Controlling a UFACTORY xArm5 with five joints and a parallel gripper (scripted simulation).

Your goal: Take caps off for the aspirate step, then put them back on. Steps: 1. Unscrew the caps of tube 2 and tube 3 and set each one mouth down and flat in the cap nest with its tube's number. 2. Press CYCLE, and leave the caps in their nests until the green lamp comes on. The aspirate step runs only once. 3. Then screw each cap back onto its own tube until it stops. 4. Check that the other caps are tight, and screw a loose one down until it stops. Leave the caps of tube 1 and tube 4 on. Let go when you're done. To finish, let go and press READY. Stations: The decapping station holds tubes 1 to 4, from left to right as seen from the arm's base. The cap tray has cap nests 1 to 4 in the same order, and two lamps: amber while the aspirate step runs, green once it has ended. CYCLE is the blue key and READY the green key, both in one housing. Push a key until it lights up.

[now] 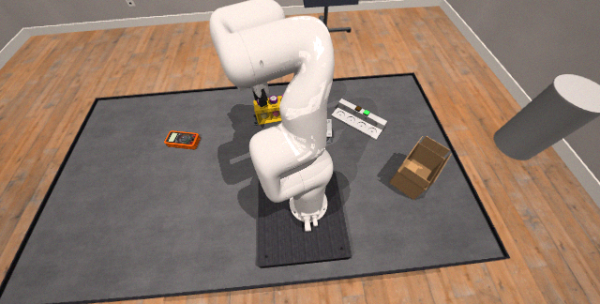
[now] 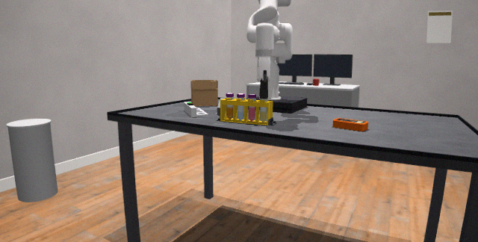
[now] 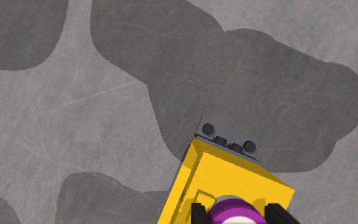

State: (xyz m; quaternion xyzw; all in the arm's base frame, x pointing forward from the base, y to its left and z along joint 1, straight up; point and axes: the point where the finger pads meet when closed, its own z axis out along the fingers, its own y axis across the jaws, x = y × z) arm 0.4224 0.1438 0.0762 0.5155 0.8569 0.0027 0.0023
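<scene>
Right now my hand is 140 mm past the green ready key, 240 mm to the left of it and 60 mm above it. From my hand the other things lie so: blue cycle key (140 mm behind, 190 mm to the right, 60 mm below); grey key housing (120 mm behind, 220 mm to the right, 80 mm below).
</scene>
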